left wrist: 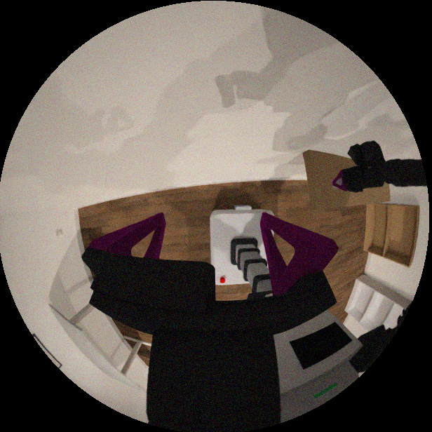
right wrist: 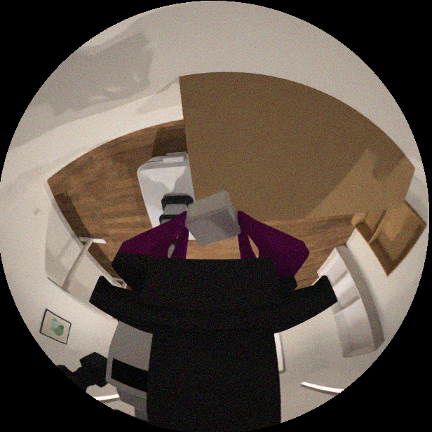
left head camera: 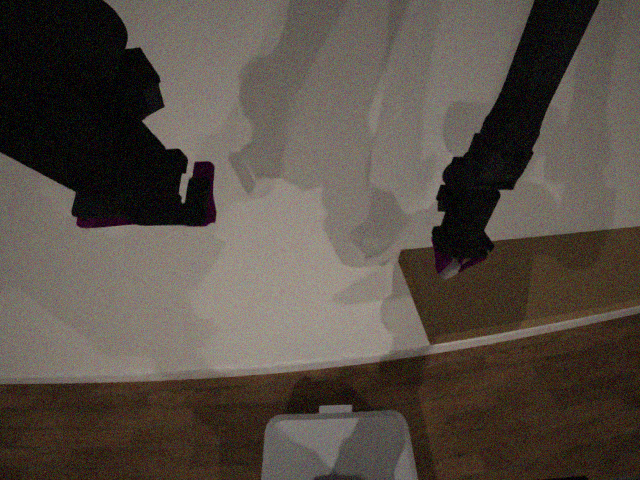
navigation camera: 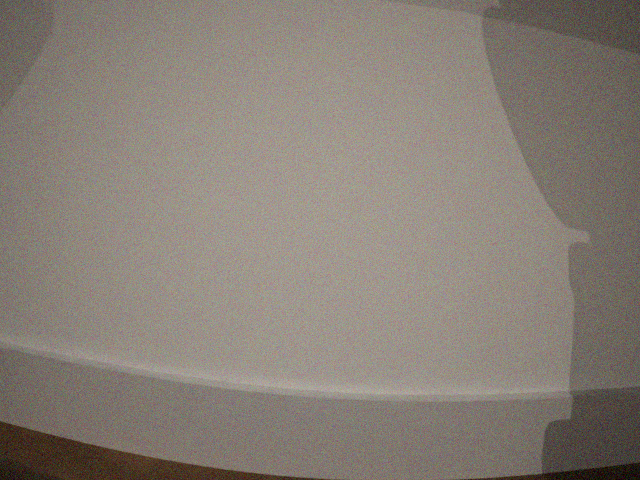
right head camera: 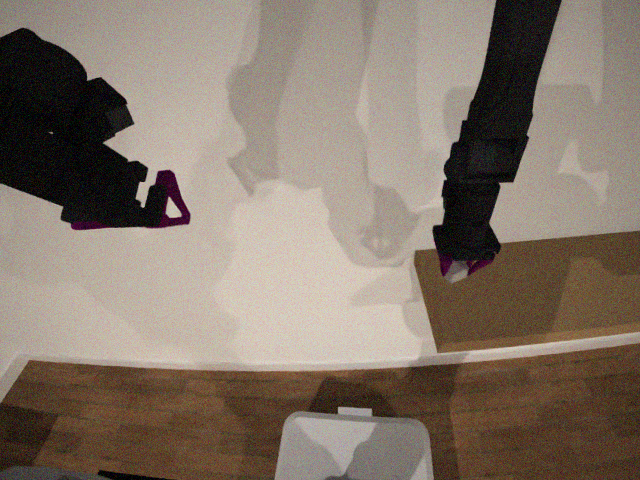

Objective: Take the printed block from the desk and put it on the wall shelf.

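Note:
The printed block (left head camera: 449, 270) (right head camera: 455, 272) (right wrist: 214, 218) is a small grey block, held tilted between the purple fingers of my right gripper (left head camera: 450, 268) (right head camera: 458, 270) (right wrist: 212, 216). My right gripper is shut on it. The wall shelf (left head camera: 568, 279) (right head camera: 496, 310) (left wrist: 322, 172) (right wrist: 260, 140) shows as a flat brown board against the wall. In the head views, the block appears over its left part; in the right wrist view it overlaps the board's near left corner. The height between them is unclear. My left gripper (left wrist: 212, 217) is wide open and empty, left of the shelf.
The robot's white base (left head camera: 336, 439) (right head camera: 356, 439) (left wrist: 222, 235) (right wrist: 162, 182) stands on the wooden floor. A brown open cabinet (left wrist: 392, 205) and a white shelf unit stand at the right of the left wrist view. A white frame-legged table shows at its lower left.

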